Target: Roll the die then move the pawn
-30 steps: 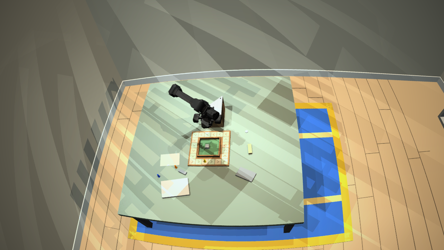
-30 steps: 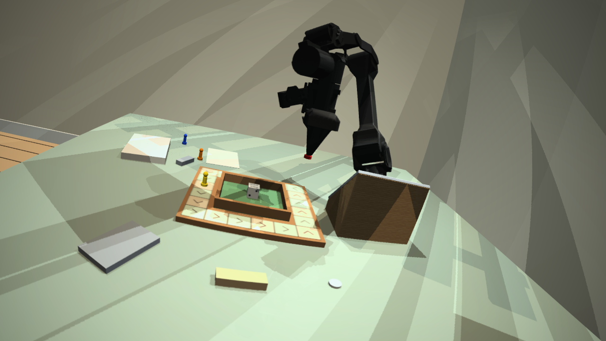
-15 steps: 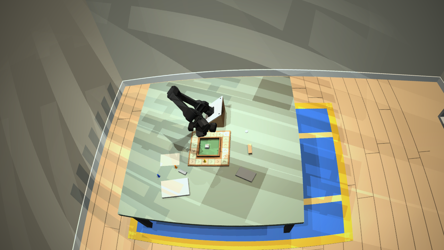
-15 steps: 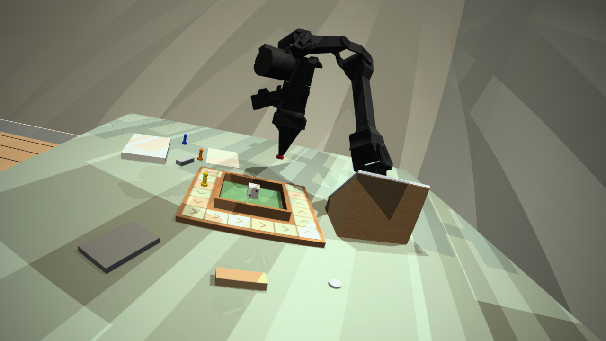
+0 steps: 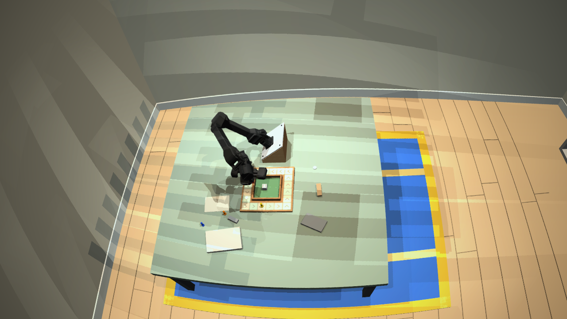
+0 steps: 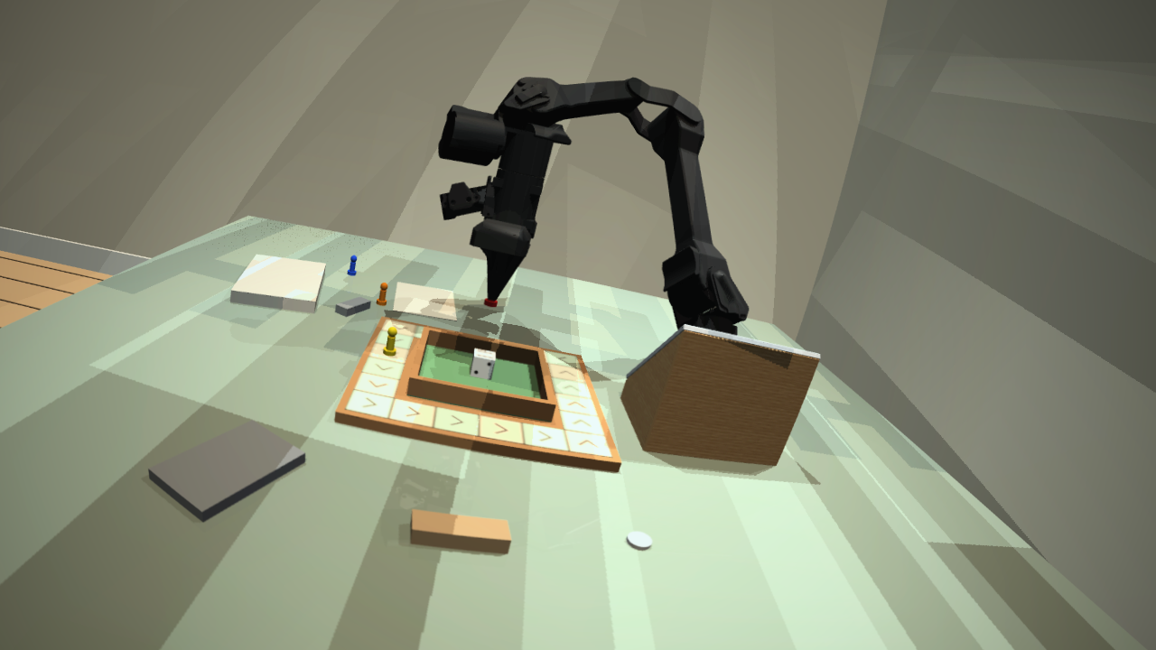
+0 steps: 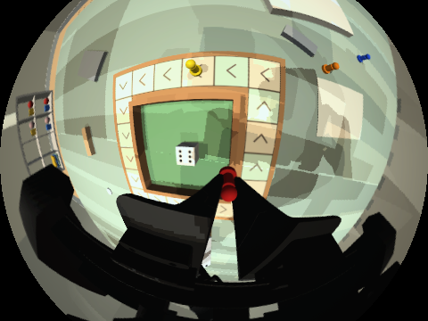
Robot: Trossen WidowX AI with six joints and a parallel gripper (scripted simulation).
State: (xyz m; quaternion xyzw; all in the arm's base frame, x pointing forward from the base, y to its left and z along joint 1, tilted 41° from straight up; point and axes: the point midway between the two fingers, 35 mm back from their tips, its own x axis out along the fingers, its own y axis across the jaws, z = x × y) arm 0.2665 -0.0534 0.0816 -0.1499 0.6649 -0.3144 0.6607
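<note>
Right now the die is 50 mm to the left of my gripper tip and 60 mm below it. From my gripper tip the other things lie so: yellow pawn 120 mm ahead, 40 mm to the left, 60 mm below; then green tray 10 mm ahead, 70 mm to the left, 80 mm below; then red pawn 10 mm above.
</note>
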